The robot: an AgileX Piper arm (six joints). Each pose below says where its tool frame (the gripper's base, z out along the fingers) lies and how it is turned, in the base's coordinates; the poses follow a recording.
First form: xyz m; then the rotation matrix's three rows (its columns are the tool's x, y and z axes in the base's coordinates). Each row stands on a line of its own.
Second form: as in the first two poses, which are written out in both.
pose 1, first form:
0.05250, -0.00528, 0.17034
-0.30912, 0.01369, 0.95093
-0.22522, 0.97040, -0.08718
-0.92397, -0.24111, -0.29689
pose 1, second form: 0.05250, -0.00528, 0.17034, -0.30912, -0.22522, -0.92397, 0.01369, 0.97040, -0.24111
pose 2, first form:
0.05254, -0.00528, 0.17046
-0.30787, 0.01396, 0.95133
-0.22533, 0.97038, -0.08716
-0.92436, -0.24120, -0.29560
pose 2, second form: 0.05254, -0.00528, 0.17046, -0.30787, -0.22533, -0.92436, 0.01396, 0.97038, -0.24120
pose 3, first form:
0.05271, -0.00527, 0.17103
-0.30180, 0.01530, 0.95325
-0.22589, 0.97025, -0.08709
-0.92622, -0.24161, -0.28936
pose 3, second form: 0.05271, -0.00527, 0.17103, -0.30180, -0.22589, -0.92622, 0.01530, 0.97025, -0.24161
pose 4, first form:
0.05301, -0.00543, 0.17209
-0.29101, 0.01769, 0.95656
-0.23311, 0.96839, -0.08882
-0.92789, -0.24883, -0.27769
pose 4, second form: 0.05301, -0.00543, 0.17209, -0.29101, -0.23311, -0.92789, 0.01769, 0.96839, -0.24883
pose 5, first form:
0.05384, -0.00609, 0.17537
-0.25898, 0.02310, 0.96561
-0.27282, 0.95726, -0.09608
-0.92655, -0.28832, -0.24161
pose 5, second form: 0.05384, -0.00609, 0.17537, -0.25898, -0.27282, -0.92655, 0.02310, 0.95726, -0.28832
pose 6, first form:
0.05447, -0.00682, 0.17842
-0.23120, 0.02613, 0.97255
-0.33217, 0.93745, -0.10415
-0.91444, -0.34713, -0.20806
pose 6, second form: 0.05447, -0.00682, 0.17842, -0.23120, -0.33217, -0.91444, 0.02613, 0.93745, -0.34713
